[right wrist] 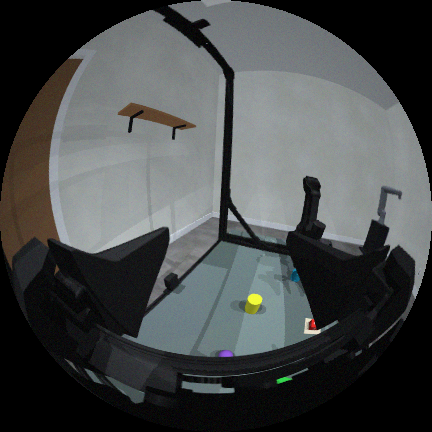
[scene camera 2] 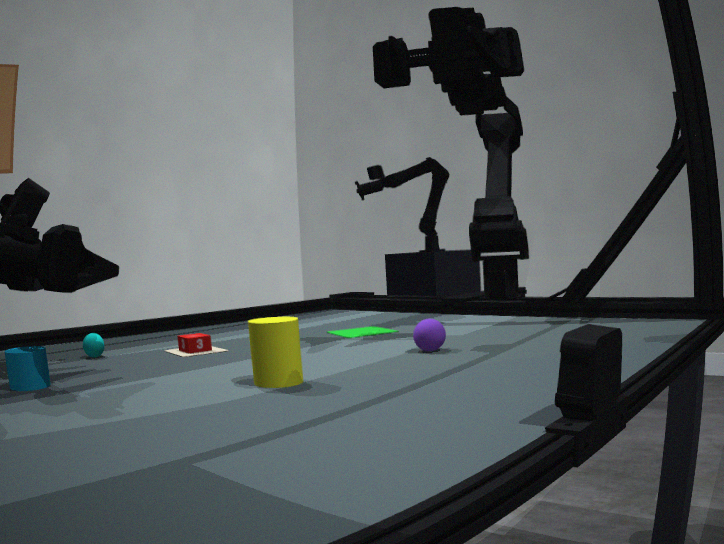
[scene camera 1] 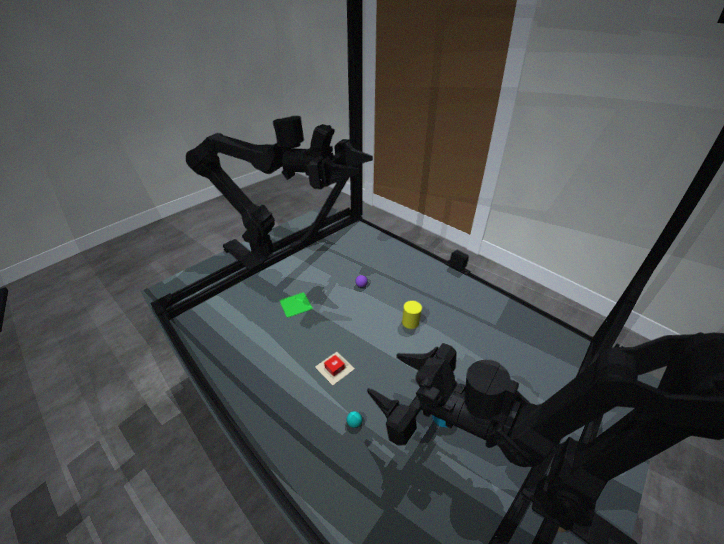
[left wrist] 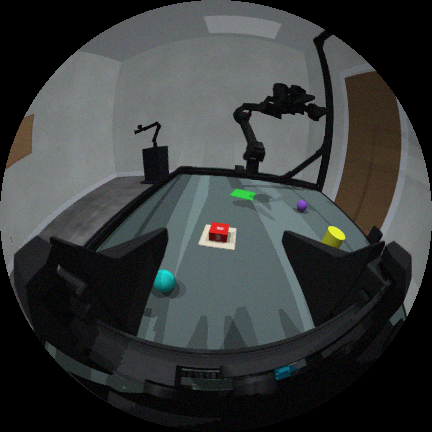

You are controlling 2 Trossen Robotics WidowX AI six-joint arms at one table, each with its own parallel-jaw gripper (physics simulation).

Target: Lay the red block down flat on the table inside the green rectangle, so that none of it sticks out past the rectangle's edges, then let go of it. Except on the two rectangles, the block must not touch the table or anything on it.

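Frame: origin at the left arm's base, x ahead, y left, z up, level; centimetres.
Seen in the pictures: left gripper, fingertip midpoint: (scene camera 2: pixel 101 272) (scene camera 1: pixel 383 372) (left wrist: pixel 227 235); right gripper, fingertip midpoint: (right wrist: pixel 230 235) (scene camera 2: pixel 429 34) (scene camera 1: pixel 366 164) (left wrist: pixel 322 103); left arm's base at its link origin: (scene camera 1: pixel 554 502); right arm's base at its link origin: (scene camera 2: pixel 501 298) (scene camera 1: pixel 262 251) (left wrist: pixel 250 172).
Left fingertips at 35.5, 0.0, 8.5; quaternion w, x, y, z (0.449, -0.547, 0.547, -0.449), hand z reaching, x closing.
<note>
Pixels of each thing's top centre, then the offset from my left fingertips to it, as dx, dy, dz. "*": a spot on its surface instead.
- red block at its top centre: (scene camera 2: pixel 193 335) (left wrist: pixel 218 227) (scene camera 1: pixel 334 363) (right wrist: pixel 315 322) +12.5, -0.3, -8.5
- pale rectangle at a spot on its surface: (scene camera 2: pixel 216 350) (right wrist: pixel 306 330) * +14.1, -2.7, -10.3
- flat green rectangle at a spot on its surface: (scene camera 2: pixel 362 332) (scene camera 1: pixel 299 304) (right wrist: pixel 281 387) (left wrist: pixel 245 194) * +33.1, -9.5, -10.3
- yellow cylinder at its top centre: (scene camera 2: pixel 272 319) (left wrist: pixel 336 232) (scene camera 1: pixel 412 307) (right wrist: pixel 254 298) +6.2, -22.0, -4.9
- purple ball at its top centre: (scene camera 2: pixel 429 318) (scene camera 1: pixel 361 276) (left wrist: pixel 303 200) +24.5, -25.6, -7.0
- teal ball at its top centre: (scene camera 2: pixel 92 333) (left wrist: pixel 160 274) (scene camera 1: pixel 354 416) +1.2, +7.0, -7.4
- blue cylinder at its top centre: (scene camera 2: pixel 25 349) (left wrist: pixel 278 384) (scene camera 1: pixel 447 407) (right wrist: pixel 297 271) -12.2, -4.4, -6.8
The red block (scene camera 1: pixel 334 365) (scene camera 2: pixel 194 343) (left wrist: pixel 219 232) (right wrist: pixel 313 325) lies flat on the pale rectangle (scene camera 1: pixel 334 380) (scene camera 2: pixel 216 350) (left wrist: pixel 227 245) (right wrist: pixel 308 330). The flat green rectangle (scene camera 1: pixel 296 304) (scene camera 2: pixel 362 332) (left wrist: pixel 243 194) (right wrist: pixel 284 380) has no block on it and lies farther back in the left wrist view. My left gripper (scene camera 1: pixel 384 373) (scene camera 2: pixel 115 270) (left wrist: pixel 227 235) is open and empty, above the table and right of the block in scene camera 1. My right gripper (scene camera 1: pixel 364 163) (right wrist: pixel 230 235) is open and empty, high above the table's far side. Its finger hides part of the block in the right wrist view.
A yellow cylinder (scene camera 1: pixel 412 314) (scene camera 2: pixel 276 352) (left wrist: pixel 333 237) (right wrist: pixel 253 303) and a purple ball (scene camera 1: pixel 361 281) (scene camera 2: pixel 429 335) (left wrist: pixel 301 205) stand apart from the rectangles. A teal ball (scene camera 1: pixel 354 419) (scene camera 2: pixel 93 345) (left wrist: pixel 164 281) lies near the block. A blue cylinder (scene camera 1: pixel 440 421) (scene camera 2: pixel 26 369) is partly hidden beneath my left gripper in scene camera 1.
</note>
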